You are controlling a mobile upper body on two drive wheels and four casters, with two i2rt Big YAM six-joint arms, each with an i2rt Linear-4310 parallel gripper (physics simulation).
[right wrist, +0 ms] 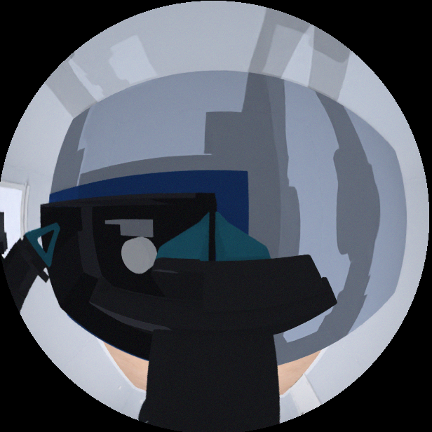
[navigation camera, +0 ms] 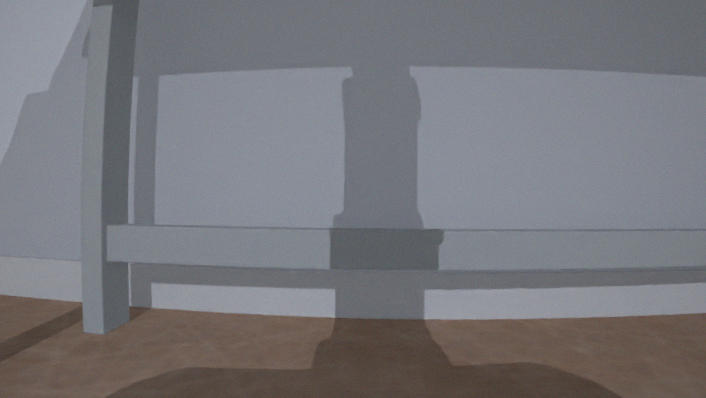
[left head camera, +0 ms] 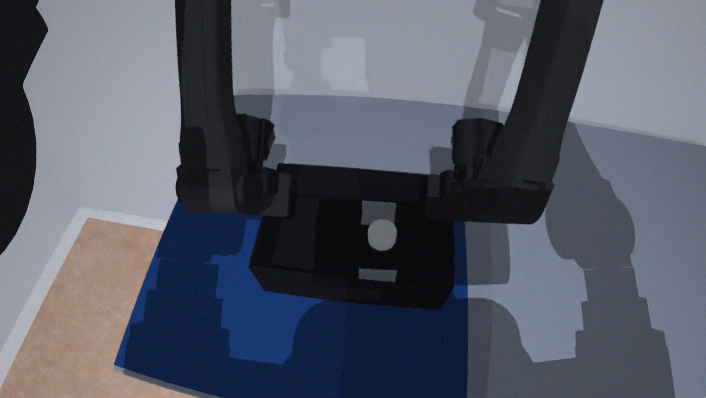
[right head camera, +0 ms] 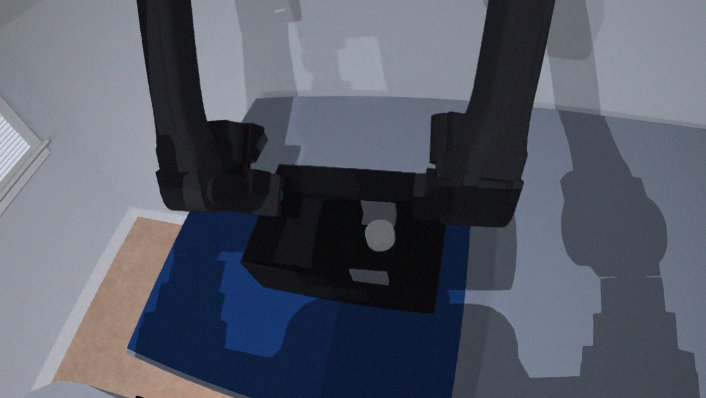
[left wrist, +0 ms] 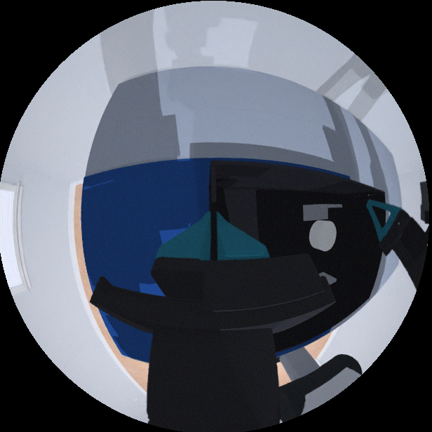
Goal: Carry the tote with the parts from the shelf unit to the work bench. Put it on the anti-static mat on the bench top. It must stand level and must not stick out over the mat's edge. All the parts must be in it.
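Places are measured from the left arm's base along level axes (x ahead, y left, z up), in centimetres.
Where they show: left gripper, between the fingertips: (left head camera: pixel 278 195) (right head camera: pixel 280 195).
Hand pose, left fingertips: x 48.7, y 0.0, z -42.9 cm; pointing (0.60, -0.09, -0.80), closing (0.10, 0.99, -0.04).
Note:
Things, the pixels of their top centre, and the offset from my left fingertips. "spot": a spot on its surface instead. Level surfaces: height alone.
- black tote, centre of its top: (left head camera: pixel 357 216) (right head camera: pixel 345 216) dx -7.2, dy -14.3, dz +4.6 cm
- blue anti-static mat, height of its surface: dz -6.4 cm
- pale round part, centre of its top: (right head camera: pixel 379 231) (left head camera: pixel 382 230) dx -4.8, dy -18.4, dz -3.0 cm
- block, centre of its top: (right head camera: pixel 376 206) (left head camera: pixel 378 206) dx -1.0, dy -17.7, dz -1.2 cm
- grey bench top, height of its surface: dz -6.6 cm
- Floor, height of its surface: dz -98.0 cm
- bench leg, a spot on its surface: (navigation camera: pixel 95 175) spot: dx +31.5, dy +17.7, dz -71.9 cm
The black tote (left head camera: pixel 320 292) (right head camera: pixel 345 181) (left wrist: pixel 300 177) (right wrist: pixel 200 197) is over the blue anti-static mat (left head camera: pixel 260 325) (right head camera: pixel 255 325) (left wrist: pixel 125 210) (right wrist: pixel 237 190), inside its visible edges and roughly level. Contact between tote and mat is hidden. In the tote lie a pale round part (left head camera: pixel 382 235) (right head camera: pixel 380 235) (left wrist: pixel 322 235) (right wrist: pixel 139 255) and grey pieces, one a block (left head camera: pixel 378 210); the dark interior may hide others. My left gripper (left wrist: pixel 212 216) is shut on the tote's left wall. My right gripper (right wrist: pixel 213 217) is shut on its right wall.
The grey bench top (left head camera: pixel 340 130) (right head camera: pixel 360 125) extends behind and right of the mat, up to the wall (left head camera: pixel 425 60). Floor (left head camera: pixel 75 300) shows at the left. In the navigation view, a bench leg (navigation camera: pixel 95 175) and a low crossbar (navigation camera: pixel 225 247) are ahead.

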